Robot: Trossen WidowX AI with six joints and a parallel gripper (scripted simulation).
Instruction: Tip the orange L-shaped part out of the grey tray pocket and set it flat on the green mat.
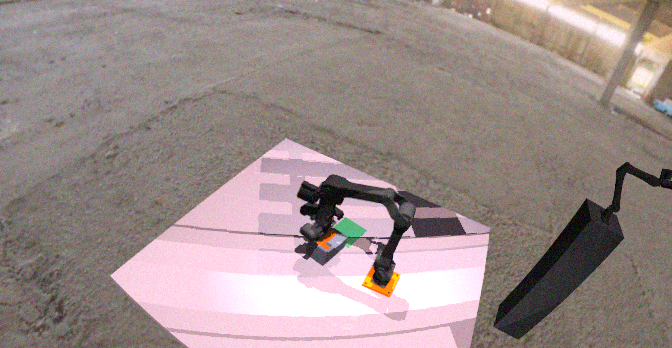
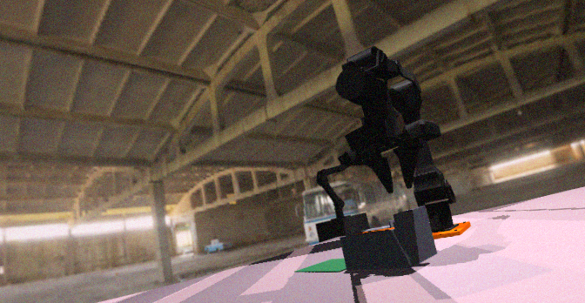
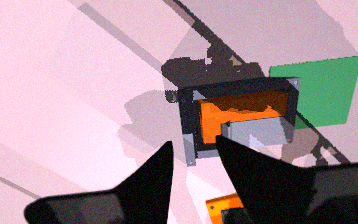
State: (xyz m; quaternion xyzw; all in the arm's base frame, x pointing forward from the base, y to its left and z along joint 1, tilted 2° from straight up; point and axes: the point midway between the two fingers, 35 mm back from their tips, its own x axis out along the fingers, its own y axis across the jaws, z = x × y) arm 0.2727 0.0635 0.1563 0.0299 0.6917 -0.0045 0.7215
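Right now the orange L-shaped part is 2 cm behind my gripper tip, 6 cm to the right of it and 8 cm below it. From my gripper tip the other things lie so: green mat 2 cm behind, 22 cm to the right, 14 cm below.
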